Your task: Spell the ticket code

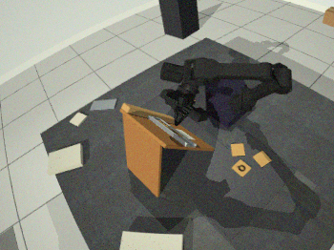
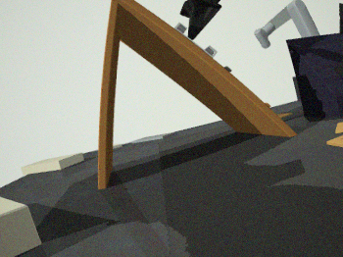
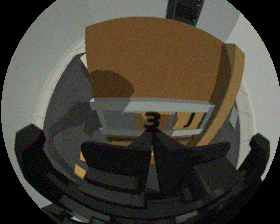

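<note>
My gripper tip is 100 mm above the white ticket, 40 mm past it and 20 mm to the left of it. From my gripper tip the other things lie so: cream block: 400 mm to the right, 390 mm ahead, 180 mm below; then small cream card: 590 mm to the right, 200 mm ahead, 190 mm below; then grey card: 560 mm to the right, 190 mm below, 40 mm ahead.
</note>
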